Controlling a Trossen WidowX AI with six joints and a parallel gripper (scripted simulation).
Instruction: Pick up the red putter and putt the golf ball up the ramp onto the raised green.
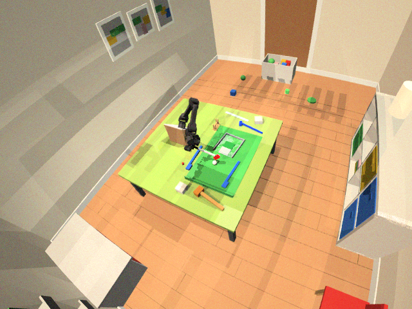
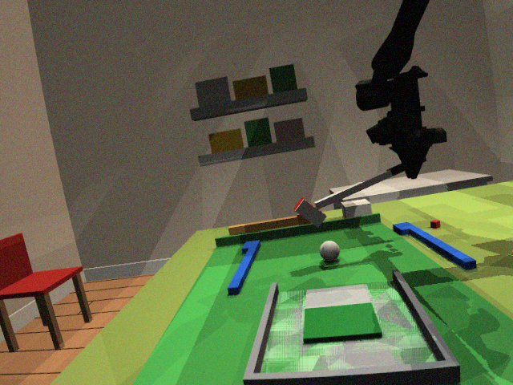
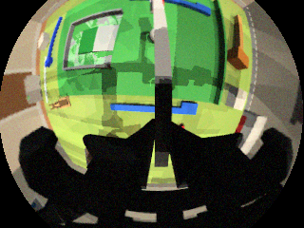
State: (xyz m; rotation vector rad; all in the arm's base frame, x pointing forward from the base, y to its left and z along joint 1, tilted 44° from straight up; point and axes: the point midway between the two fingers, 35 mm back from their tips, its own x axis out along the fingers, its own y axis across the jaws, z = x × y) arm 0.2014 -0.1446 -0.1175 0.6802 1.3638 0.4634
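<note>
The tiny red cube is 11 cm behind my gripper tip, 9 cm to the right of it and 14 cm below it. The rest, counted from my gripper tip: white golf ball: 19 cm ahead, 2 cm to the right, 12 cm below; then grey frame: 26 cm ahead, 25 cm to the left, 14 cm below; then red putter: 12 cm ahead.
</note>
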